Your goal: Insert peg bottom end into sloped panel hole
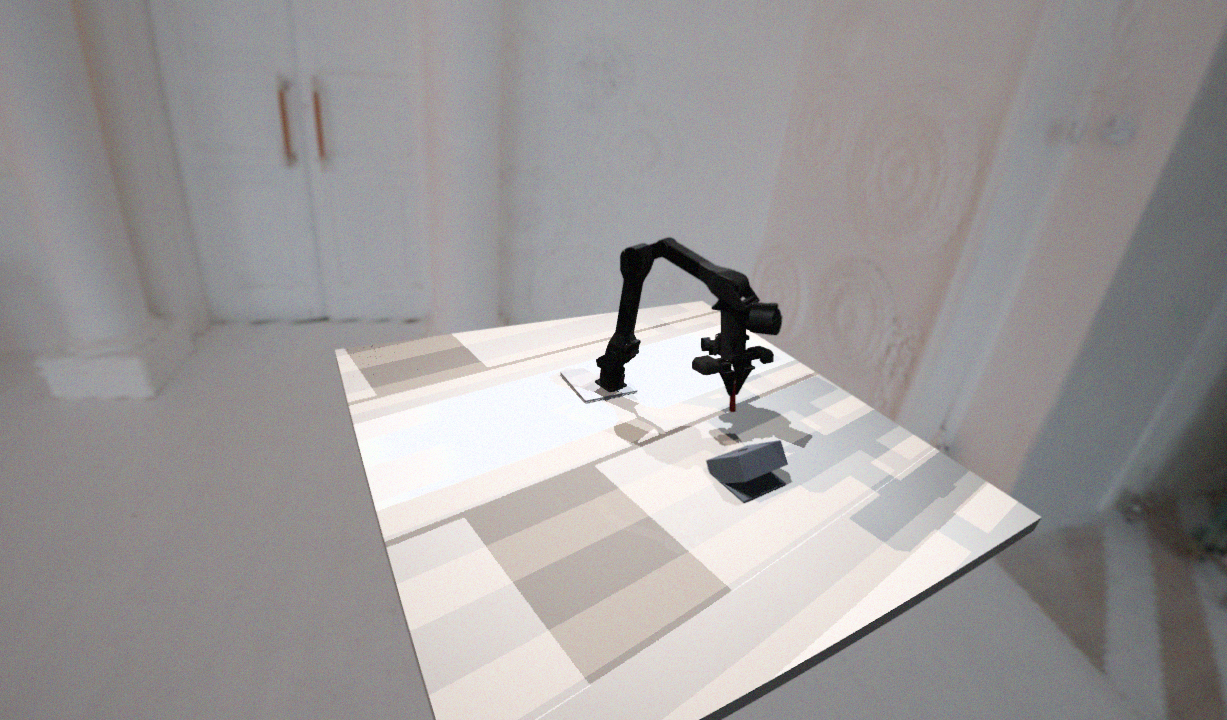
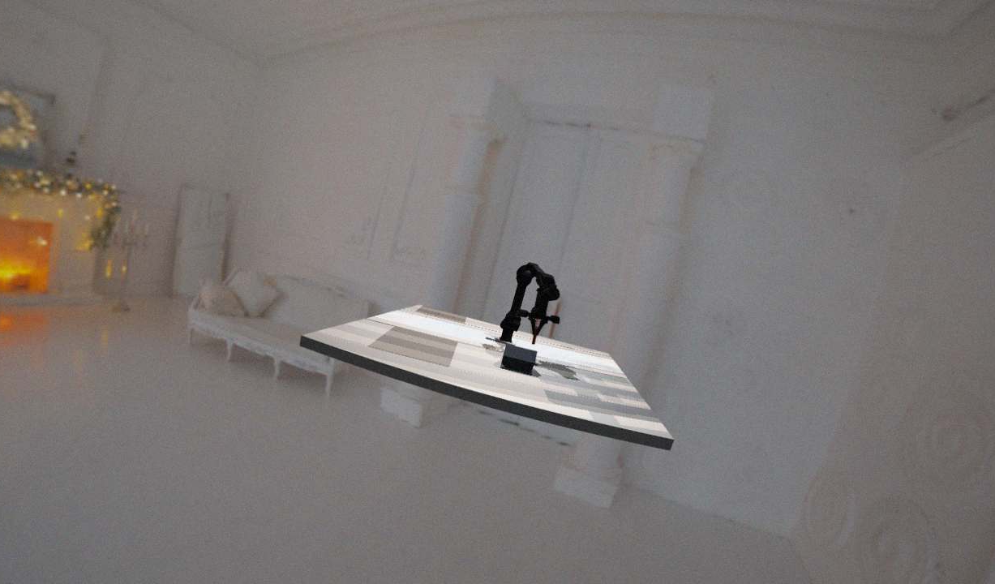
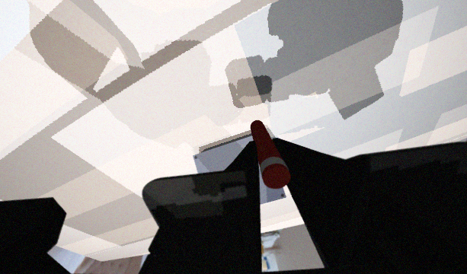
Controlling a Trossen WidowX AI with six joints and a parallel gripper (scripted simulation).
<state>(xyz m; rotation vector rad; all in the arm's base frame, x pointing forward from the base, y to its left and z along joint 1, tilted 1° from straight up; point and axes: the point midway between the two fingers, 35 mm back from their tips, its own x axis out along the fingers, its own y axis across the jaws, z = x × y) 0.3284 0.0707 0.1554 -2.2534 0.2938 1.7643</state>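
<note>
My gripper tip is now 12 cm short of the grey sloped panel, 7 cm to the left of it and 9 cm above it. From my gripper tip the other things lie so: red round peg 2 cm above.
</note>
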